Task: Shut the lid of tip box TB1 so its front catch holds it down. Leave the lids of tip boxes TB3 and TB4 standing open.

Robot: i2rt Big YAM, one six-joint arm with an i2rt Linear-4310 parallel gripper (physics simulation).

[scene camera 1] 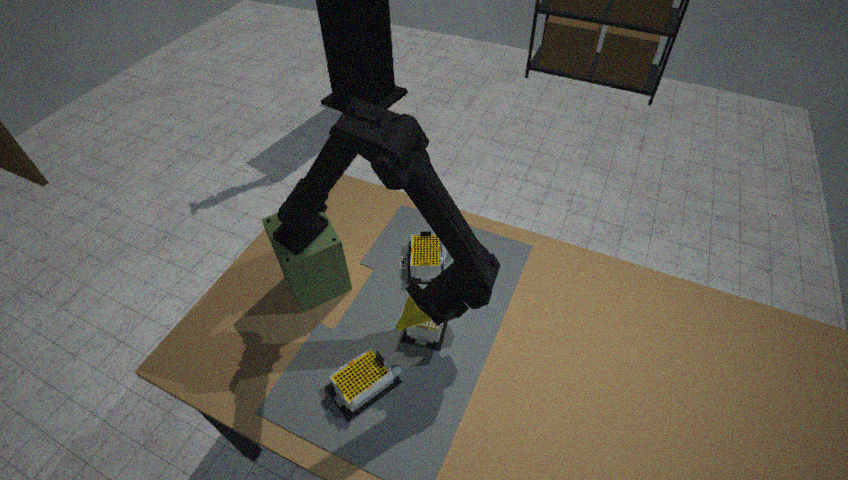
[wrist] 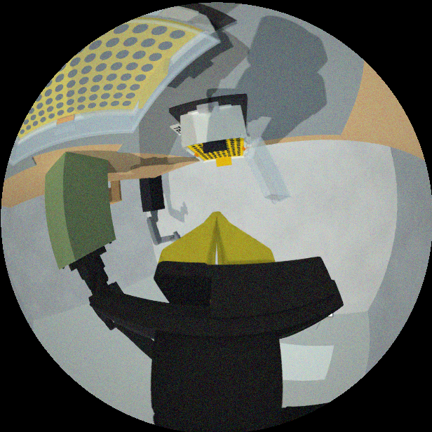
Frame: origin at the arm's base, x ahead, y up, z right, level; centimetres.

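Seen in the pictures: gripper, fingertip midpoint: (scene camera 1: 397, 328); arm's base, link origin: (scene camera 1: 301, 230).
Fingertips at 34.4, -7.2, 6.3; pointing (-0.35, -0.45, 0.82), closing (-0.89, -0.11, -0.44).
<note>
Pixels of each thing's top centre, then the offset from my fingertips to it, as dx, dy, dz. Level surfaces: height alone.
- Tip box TB1, top centre: (scene camera 1: 423, 304) -1.7, -7.3, -12.7
- TB3, top centre: (scene camera 1: 425, 246) -12.4, -7.5, -29.5
- grey mat, surface height: dy -15.0
- wooden table, surface height: dy -15.3
Tip box TB1 (scene camera 1: 423, 336) (wrist: 100, 75) is the middle box, partly hidden by my gripper in the scene view. In the wrist view its yellow rack looks pale through the clear lid, which lies over it; whether the front catch holds cannot be told. TB3 (scene camera 1: 425, 252) (wrist: 212, 125) is behind it, with its clear lid standing open at the side in the wrist view. The third box, TB4 (scene camera 1: 361, 380), is nearest the scene camera; its clear lid is hard to make out. My gripper (scene camera 1: 399, 327) (wrist: 216, 217) is shut and empty, close over TB1; contact cannot be told.
The boxes stand on a grey mat (scene camera 1: 499, 291) on the wooden table (scene camera 1: 642, 356). A green block (scene camera 1: 318, 273) (wrist: 85, 205) carries the arm's base at the left. A black column (scene camera 1: 360, 53) and a shelf unit (scene camera 1: 589, 75) stand beyond the table.
</note>
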